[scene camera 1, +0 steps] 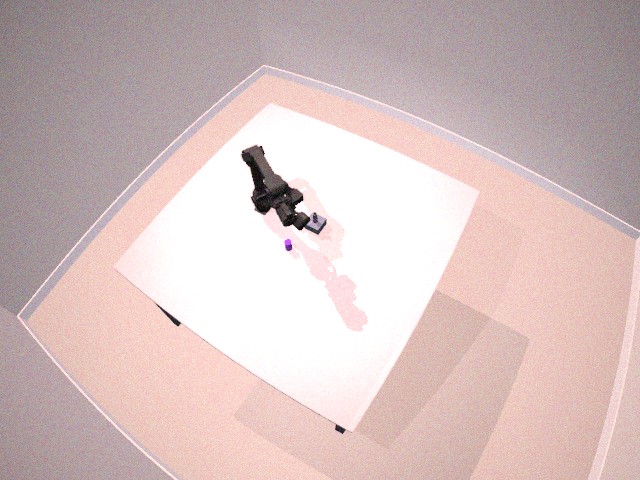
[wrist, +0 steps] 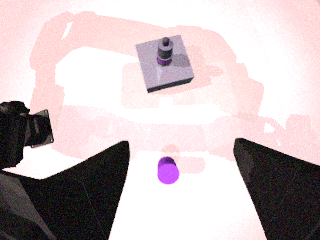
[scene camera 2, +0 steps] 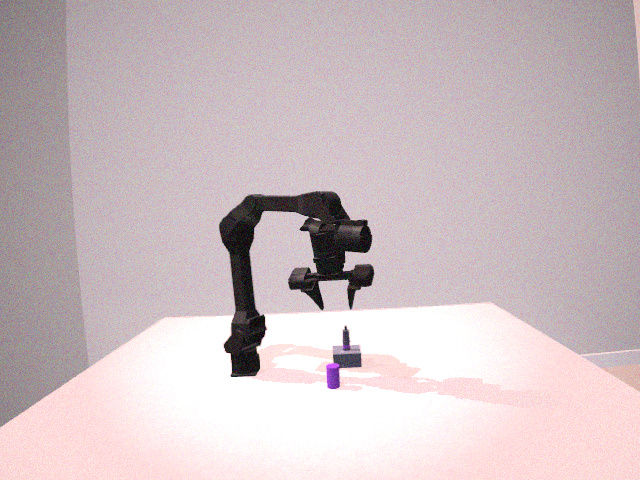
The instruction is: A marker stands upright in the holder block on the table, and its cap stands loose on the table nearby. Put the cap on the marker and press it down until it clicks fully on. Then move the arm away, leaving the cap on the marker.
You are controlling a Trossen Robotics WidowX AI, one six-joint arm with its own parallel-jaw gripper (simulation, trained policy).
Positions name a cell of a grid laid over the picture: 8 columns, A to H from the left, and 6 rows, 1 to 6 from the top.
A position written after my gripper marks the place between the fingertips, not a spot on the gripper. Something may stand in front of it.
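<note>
My gripper (scene camera 2: E4) is there for me to see, and the wrist view (wrist: E4) shows the gripper as well.
</note>
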